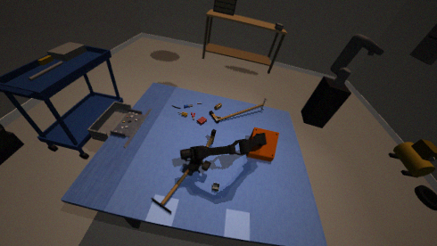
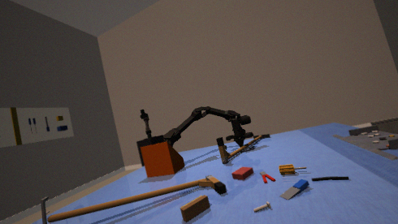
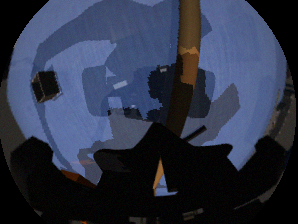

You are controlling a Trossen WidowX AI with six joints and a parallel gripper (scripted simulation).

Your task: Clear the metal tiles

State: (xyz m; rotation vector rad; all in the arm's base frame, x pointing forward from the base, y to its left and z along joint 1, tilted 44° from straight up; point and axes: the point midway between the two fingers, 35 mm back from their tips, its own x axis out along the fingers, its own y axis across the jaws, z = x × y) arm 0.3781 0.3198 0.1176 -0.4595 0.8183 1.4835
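The hex key lies 50 mm to the right of my gripper tip, 20 mm ahead of it and 10 mm below it. Also, from my gripper tip: red block: 460 mm to the right, 100 mm ahead; long scraper: 50 mm above, 30 mm ahead, 20 mm to the left; yellow screwdriver: 470 mm to the right, 280 mm ahead, 10 mm above.
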